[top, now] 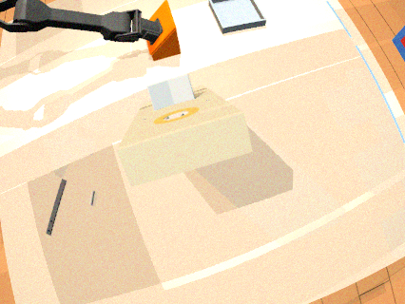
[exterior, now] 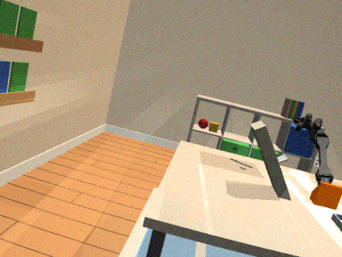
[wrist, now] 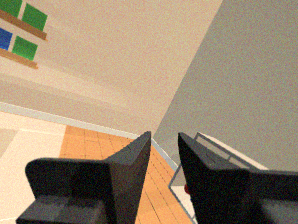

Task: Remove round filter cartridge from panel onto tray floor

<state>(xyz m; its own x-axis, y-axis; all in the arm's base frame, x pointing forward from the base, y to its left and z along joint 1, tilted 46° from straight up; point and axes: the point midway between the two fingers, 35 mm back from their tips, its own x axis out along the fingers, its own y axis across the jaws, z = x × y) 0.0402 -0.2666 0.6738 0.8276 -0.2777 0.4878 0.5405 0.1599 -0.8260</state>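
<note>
The round filter cartridge is 33 cm ahead of my gripper tip, 66 cm to the left of it and 11 cm below it. From my gripper tip the other things lie so: small pin 34 cm ahead, 37 cm to the left, 36 cm below; blue-grey tray 9 cm behind, 97 cm to the left, 36 cm below; service panel 29 cm ahead, 66 cm to the left, 19 cm below.
</note>
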